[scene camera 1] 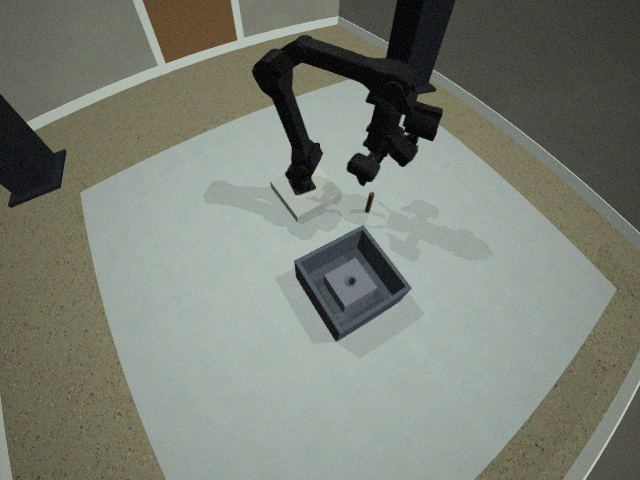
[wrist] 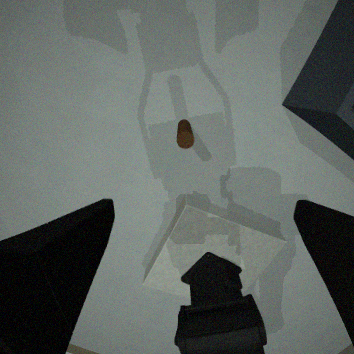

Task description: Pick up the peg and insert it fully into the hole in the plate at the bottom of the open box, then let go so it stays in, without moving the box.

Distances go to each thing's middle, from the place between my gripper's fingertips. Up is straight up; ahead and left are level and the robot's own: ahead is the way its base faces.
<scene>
Now: hand 20 cm short of the grey box (scene camera 1: 310,269), 14 cm to the left of it and 11 cm above it. The rest, counted from my hand: light grey plate (scene camera 1: 349,284) (20 cm ahead, 14 cm to the right, 12 cm below).
</scene>
